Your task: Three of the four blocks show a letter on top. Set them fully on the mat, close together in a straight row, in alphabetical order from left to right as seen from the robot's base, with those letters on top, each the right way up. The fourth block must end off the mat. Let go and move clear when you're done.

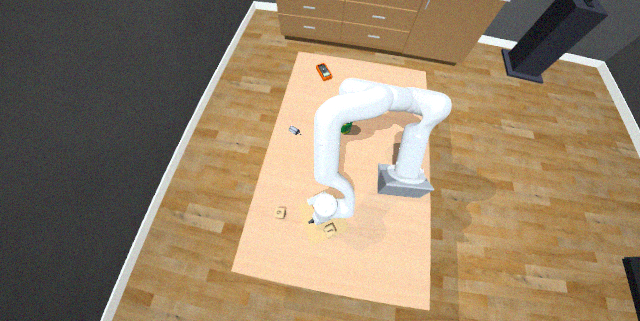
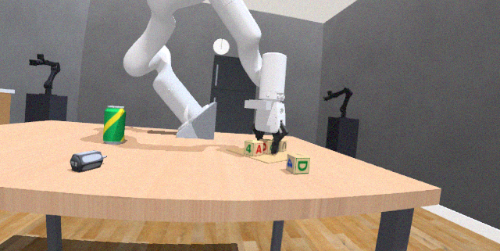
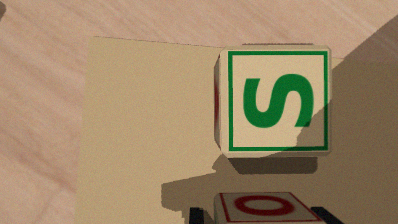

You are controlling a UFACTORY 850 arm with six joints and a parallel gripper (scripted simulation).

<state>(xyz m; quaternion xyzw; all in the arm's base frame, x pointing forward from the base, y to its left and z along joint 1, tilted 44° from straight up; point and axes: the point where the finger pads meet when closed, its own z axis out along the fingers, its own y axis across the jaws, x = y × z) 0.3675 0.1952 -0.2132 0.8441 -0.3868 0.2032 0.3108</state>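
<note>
The tan mat is 20 mm below my hand. From my hand the other things lie so: grey device: 260 mm ahead, 430 mm to the right, 10 mm below; then yellow can: 20 mm behind, 520 mm to the right, 40 mm above.
</note>
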